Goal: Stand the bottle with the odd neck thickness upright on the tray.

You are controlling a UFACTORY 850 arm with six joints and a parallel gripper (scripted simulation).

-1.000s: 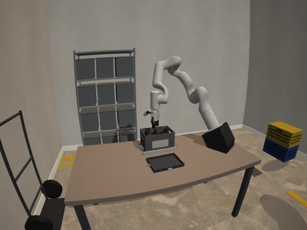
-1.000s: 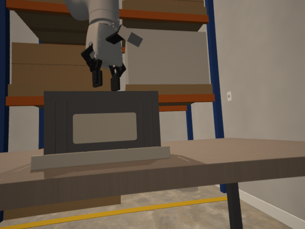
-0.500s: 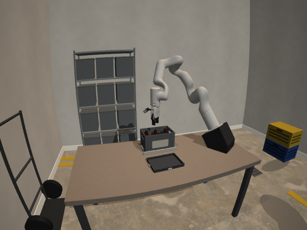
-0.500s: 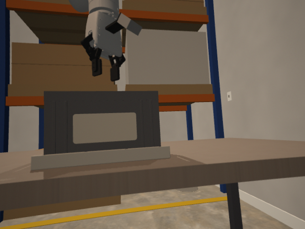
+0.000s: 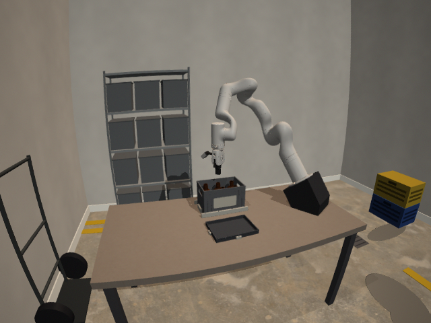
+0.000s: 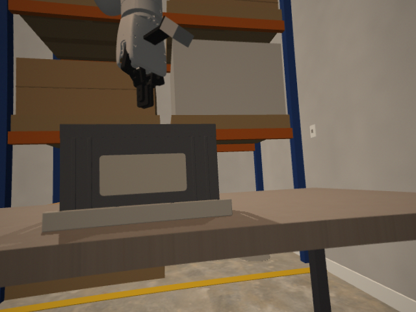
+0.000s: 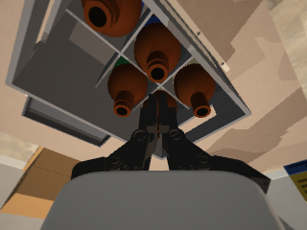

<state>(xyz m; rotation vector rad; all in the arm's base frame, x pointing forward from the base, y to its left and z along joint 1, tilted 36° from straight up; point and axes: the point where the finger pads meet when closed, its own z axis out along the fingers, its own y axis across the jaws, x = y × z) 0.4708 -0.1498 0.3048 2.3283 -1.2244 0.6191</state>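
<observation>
My hand is 10 mm short of the dark grey crate, 40 mm to the right of it and 160 mm above it. Round my hand: black tray (100 mm ahead, 310 mm to the left, 230 mm below); then bottle (90 mm behind, 20 mm to the left, 160 mm below).
</observation>
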